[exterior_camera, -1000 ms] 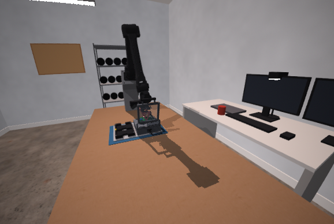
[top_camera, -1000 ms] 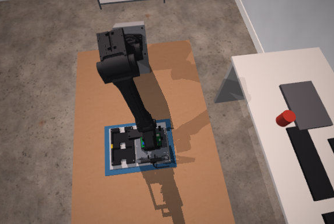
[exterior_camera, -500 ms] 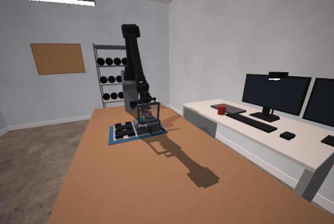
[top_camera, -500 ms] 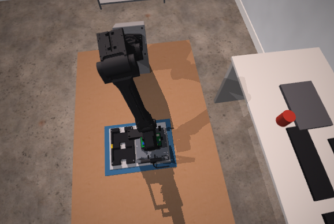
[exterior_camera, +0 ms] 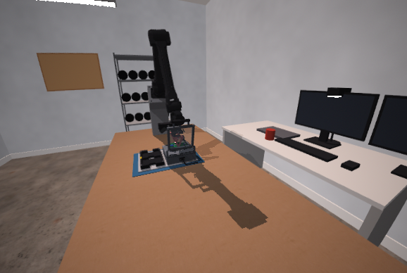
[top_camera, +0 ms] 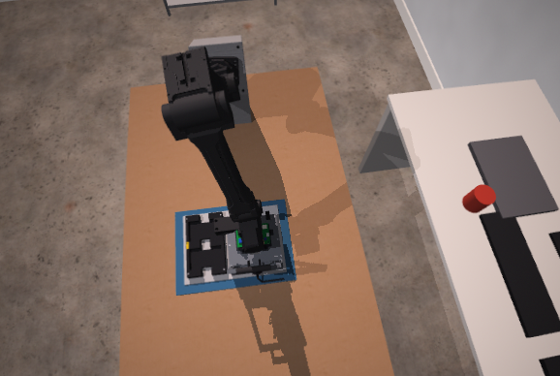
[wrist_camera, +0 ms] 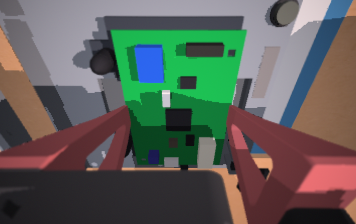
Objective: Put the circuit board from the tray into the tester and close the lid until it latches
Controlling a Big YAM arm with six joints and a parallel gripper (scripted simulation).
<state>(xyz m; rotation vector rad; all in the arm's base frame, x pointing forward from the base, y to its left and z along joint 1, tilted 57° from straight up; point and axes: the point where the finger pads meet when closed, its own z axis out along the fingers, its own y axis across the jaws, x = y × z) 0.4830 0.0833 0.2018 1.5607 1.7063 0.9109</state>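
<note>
The green circuit board lies right at my hand. From my hand the other things lie so: clear lid: 13 cm ahead, 2 cm to the left, 10 cm above.
</note>
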